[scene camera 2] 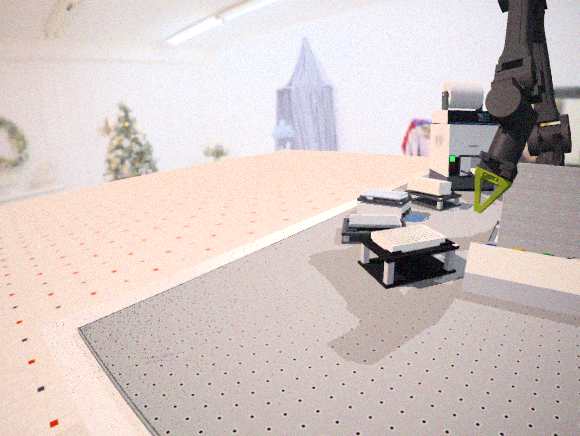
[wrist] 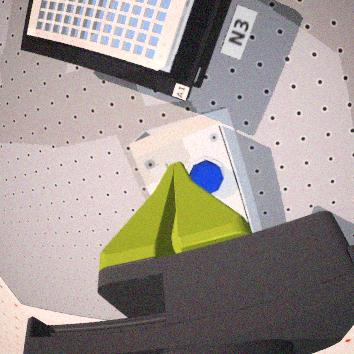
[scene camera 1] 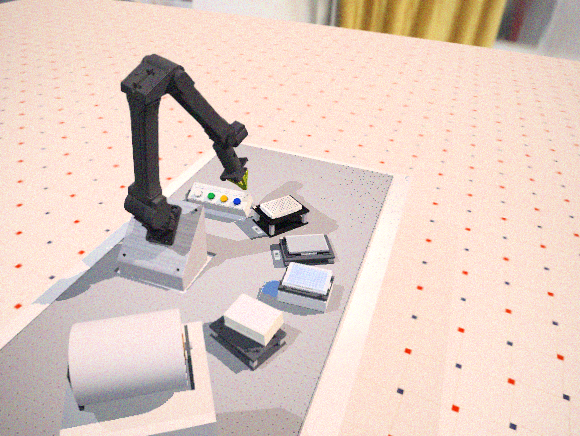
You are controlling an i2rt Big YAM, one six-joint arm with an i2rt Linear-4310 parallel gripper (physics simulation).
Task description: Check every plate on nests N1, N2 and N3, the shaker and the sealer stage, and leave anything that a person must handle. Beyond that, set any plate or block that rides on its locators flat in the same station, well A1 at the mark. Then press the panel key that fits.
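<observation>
My gripper [scene camera 1: 244,187] [scene camera 2: 478,209] [wrist: 178,171] is shut and empty, above the blue-key end of the white key panel [scene camera 1: 218,211] [scene camera 2: 520,270]. The blue key [scene camera 1: 237,201] [wrist: 206,176] shows beside the fingertips in the wrist view; the yellow key [scene camera 1: 224,199], green key [scene camera 1: 211,196] and white key [scene camera 1: 198,193] are farther along. A white well plate [scene camera 1: 281,206] [scene camera 2: 409,237] [wrist: 100,30] sits on the raised black nest N3, near the A1 label [wrist: 180,91]. A grey-white plate [scene camera 1: 307,244] [scene camera 2: 375,220] is on the low dark station beside it; its seating is unclear.
A blue-topped plate [scene camera 1: 308,278] [scene camera 2: 382,194] sits on a white station beside a blue disc [scene camera 1: 270,289]. A cream block [scene camera 1: 253,317] [scene camera 2: 429,185] is on a dark stand. A white machine bears a large roll [scene camera 1: 130,355] [scene camera 2: 464,95]; its sealer stage is not clear.
</observation>
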